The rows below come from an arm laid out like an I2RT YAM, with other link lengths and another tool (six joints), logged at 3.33 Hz.
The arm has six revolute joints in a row. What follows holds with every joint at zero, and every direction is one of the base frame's. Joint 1 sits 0.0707 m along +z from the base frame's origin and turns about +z. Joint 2 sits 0.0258 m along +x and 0.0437 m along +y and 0.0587 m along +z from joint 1 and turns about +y. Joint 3 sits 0.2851 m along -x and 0.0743 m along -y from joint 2 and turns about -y. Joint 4 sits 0.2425 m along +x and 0.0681 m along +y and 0.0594 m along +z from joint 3 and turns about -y. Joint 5 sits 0.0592 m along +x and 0.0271 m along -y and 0.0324 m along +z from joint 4 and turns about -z. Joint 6 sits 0.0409 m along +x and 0.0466 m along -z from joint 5 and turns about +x. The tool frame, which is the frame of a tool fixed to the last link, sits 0.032 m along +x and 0.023 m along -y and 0.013 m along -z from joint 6; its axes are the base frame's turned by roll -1.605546, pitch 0.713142 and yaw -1.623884 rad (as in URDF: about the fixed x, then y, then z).
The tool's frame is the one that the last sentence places.
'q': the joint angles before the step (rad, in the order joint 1, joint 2, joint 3, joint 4, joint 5, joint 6). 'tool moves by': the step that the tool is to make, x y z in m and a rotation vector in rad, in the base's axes. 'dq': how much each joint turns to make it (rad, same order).
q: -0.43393, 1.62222, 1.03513, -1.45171, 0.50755, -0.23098
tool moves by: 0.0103, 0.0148, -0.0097, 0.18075, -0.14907, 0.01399
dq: 0.02940, -0.02539, 0.00482, 0.06592, -0.21249, -0.08467
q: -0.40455, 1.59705, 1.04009, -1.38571, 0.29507, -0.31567
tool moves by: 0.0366, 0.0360, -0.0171, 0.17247, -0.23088, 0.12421
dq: 0.14098, -0.00013, 0.00402, 0.16753, -0.23305, -0.05280
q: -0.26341, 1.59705, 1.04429, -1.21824, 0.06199, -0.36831
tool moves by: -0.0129, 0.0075, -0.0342, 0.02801, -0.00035, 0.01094
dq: 0.00952, -0.00041, -0.14615, 0.13925, -0.02632, -0.00689
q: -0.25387, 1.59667, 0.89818, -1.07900, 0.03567, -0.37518
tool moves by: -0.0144, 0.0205, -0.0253, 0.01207, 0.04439, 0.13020
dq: 0.08734, 0.00008, -0.12619, 0.08202, 0.00725, -0.04237
